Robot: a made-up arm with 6 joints. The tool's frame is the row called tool.
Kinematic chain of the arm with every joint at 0, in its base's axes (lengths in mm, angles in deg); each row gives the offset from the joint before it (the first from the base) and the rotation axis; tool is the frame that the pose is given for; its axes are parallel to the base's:
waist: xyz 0 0 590 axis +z
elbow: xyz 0 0 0 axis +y
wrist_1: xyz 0 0 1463 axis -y
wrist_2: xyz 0 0 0 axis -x
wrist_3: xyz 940 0 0 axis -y
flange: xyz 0 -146 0 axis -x
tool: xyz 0 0 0
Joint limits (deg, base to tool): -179.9..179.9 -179.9..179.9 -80..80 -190..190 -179.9..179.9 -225..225
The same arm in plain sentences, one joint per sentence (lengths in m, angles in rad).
The arm has six revolute joints in a row. What follows holds with every joint at zero, and every direction is one of the base frame's.
Joint 1 lies 0.5900 m along +z from the base frame's origin and rotates about +z, from -3.1398 to 3.1398 rad.
Joint 2 lies at the same point as joint 1 and rotates about +y, from -3.1398 to 3.1398 rad.
Joint 3 lies 1.4630 m along +z from joint 2 and rotates about -y, from -1.3963 to 1.3963 rad.
Joint 4 lies at the same point as joint 3 and rotates about -x, from -3.3161 to 3.3161 rad.
Joint 5 lies 0.9400 m along +x from joint 4 and rotates about -y, from -3.1398 to 3.1398 rad.
Joint 6 lies 0.1460 m along -y from joint 5 and rotates about -x, from -3.9270 to 3.9270 rad.
The tool frame, which is the frame that the pose is given for, lies at the same point as joint 6; its axes are parallel to the base frame's.

